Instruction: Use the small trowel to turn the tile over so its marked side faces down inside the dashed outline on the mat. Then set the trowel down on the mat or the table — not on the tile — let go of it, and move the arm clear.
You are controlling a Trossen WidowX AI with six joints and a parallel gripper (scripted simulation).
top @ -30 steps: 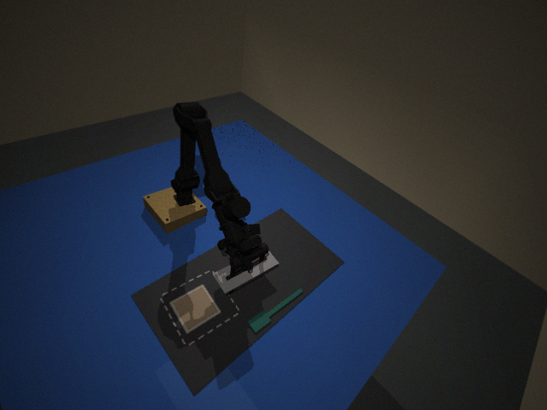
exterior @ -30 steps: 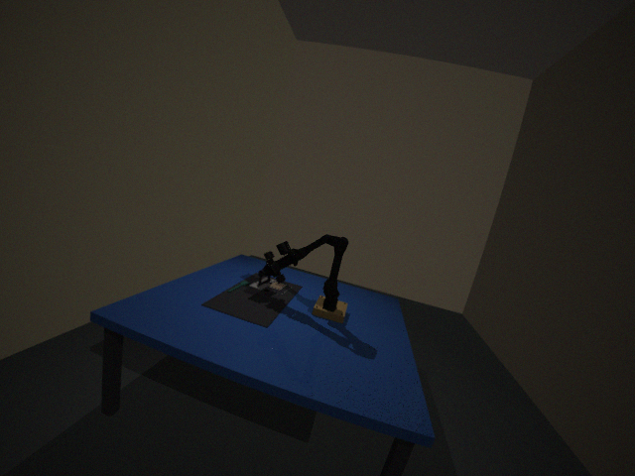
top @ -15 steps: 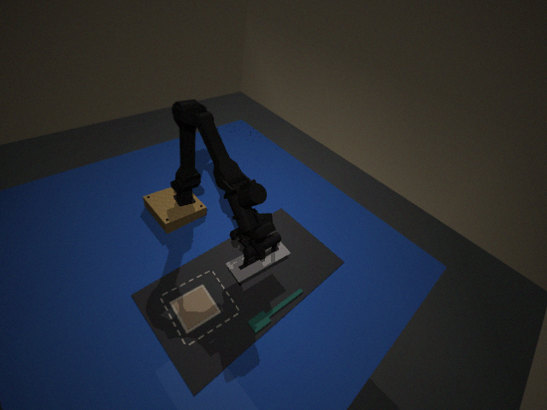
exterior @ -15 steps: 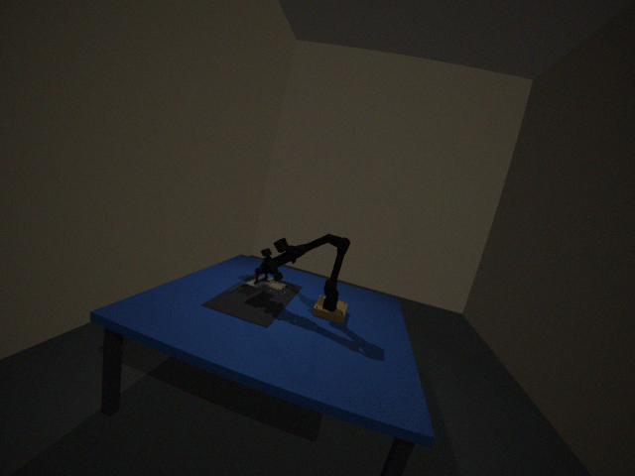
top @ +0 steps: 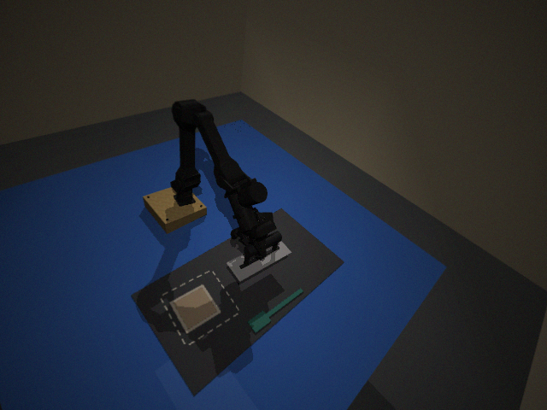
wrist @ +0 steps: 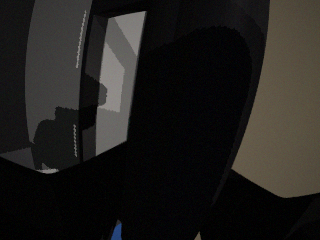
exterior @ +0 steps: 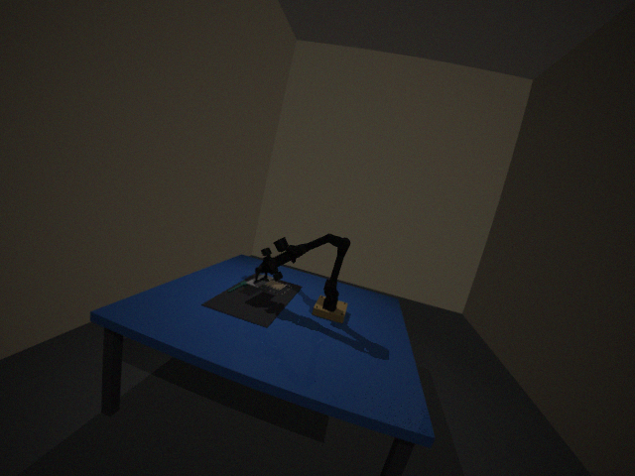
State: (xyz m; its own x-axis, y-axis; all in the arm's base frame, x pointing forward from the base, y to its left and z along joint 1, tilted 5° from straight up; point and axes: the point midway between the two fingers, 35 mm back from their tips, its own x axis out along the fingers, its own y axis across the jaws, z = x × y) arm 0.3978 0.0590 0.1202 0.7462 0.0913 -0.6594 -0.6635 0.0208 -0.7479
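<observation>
My gripper tip is now 14 cm above the green long-handled tool, 11 cm short of it and 1 cm to the left of it. Round my gripper tip: trowel 3 cm behind, 1 cm below; then square tile 21 cm to the right, 14 cm below, 2 cm behind; then dark mat 16 cm below, 3 cm behind, 1 cm to the right.
</observation>
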